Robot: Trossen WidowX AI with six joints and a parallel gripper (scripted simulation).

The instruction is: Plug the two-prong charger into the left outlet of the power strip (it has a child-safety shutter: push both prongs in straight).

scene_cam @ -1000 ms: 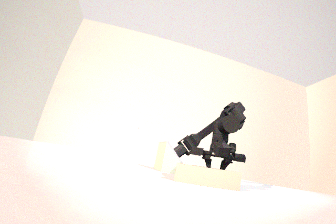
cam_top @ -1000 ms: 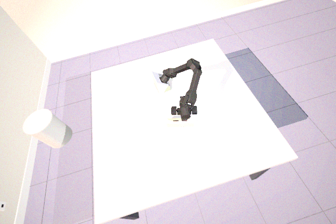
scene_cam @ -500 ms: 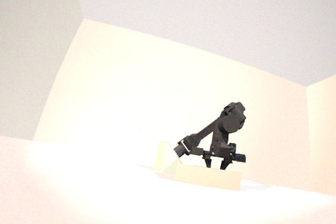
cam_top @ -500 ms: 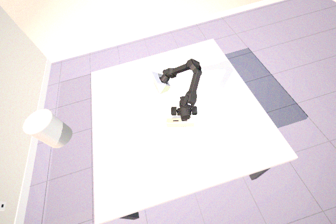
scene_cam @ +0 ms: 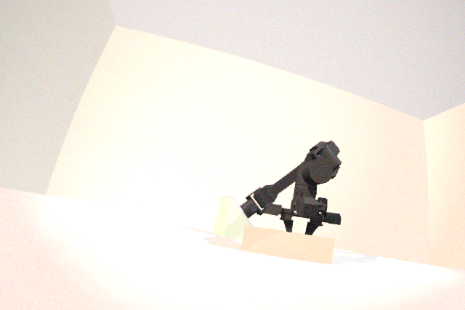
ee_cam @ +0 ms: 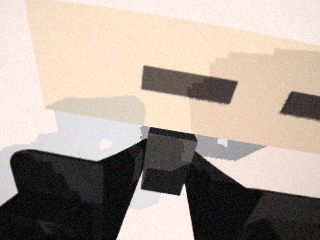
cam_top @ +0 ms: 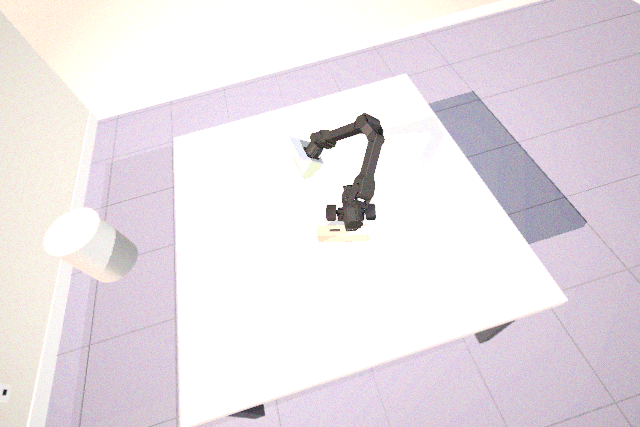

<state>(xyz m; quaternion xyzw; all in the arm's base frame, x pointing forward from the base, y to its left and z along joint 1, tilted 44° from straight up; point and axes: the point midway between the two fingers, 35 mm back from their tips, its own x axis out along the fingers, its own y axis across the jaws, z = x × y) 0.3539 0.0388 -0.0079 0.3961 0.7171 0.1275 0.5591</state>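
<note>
My gripper tip is now 20 mm short of the two-prong charger, 10 mm to the left of it and 10 mm below it.
</note>
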